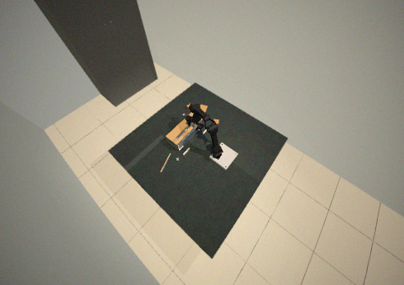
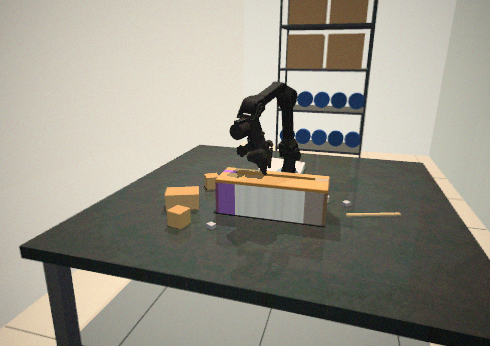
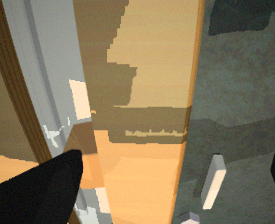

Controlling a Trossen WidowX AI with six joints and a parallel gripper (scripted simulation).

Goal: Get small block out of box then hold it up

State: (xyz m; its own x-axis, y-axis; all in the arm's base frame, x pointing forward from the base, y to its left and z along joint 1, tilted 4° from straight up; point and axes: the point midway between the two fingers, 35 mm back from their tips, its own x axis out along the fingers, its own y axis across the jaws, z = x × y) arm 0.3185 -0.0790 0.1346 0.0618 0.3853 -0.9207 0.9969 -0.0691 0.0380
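Right now the box is 4 cm ahead of my gripper tip, 4 cm to the left of it and 6 cm below it. The rest, counted from my gripper tip: thin wooden stick: 3 cm ahead, 39 cm to the left, 12 cm below; small tan block: 5 cm ahead, 4 cm to the left, 4 cm below.
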